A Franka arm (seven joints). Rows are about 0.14 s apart.
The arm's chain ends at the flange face. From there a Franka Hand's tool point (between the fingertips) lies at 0.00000 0.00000 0.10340 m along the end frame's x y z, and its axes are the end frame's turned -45 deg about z.
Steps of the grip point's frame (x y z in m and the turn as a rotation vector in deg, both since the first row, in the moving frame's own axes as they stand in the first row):
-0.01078 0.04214 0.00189 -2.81 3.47 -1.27
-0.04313 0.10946 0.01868 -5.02 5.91 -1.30
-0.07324 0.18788 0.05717 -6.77 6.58 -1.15
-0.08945 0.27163 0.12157 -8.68 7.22 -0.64
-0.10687 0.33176 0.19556 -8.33 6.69 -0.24
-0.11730 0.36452 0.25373 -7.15 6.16 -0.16
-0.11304 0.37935 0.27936 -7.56 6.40 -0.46
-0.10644 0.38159 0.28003 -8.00 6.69 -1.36
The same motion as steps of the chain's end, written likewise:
0.01418 0.03835 0.00220 0.47 4.44 -1.27
0.03301 0.10919 0.01963 0.63 7.73 -1.30
0.06410 0.18457 0.05857 -0.13 9.44 -1.15
0.10865 0.25358 0.12357 -1.03 11.24 -0.64
0.13996 0.30812 0.19735 -1.16 10.62 -0.24
0.15790 0.33946 0.25513 -0.70 9.41 -0.16
0.17058 0.34677 0.28090 -0.82 9.87 -0.46
0.17590 0.34365 0.28174 -0.93 10.39 -1.36

